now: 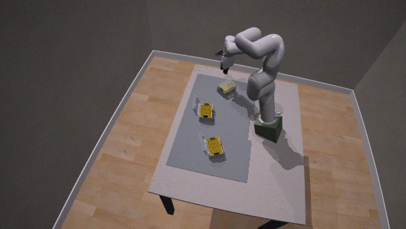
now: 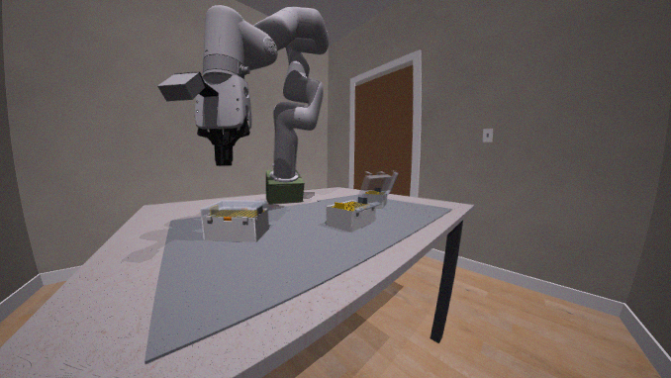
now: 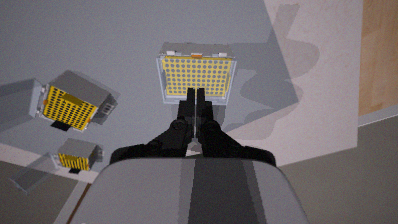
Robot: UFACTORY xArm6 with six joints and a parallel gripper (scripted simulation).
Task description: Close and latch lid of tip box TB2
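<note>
Now: the lid 12 cm below my hand, 3 cm to the left of it and 3 cm behind it. From my hand the other things lie so: tip box: 14 cm below, 3 cm to the left, 3 cm behind; bench tape: 18 cm below, 7 cm to the left, 7 cm behind.
</note>
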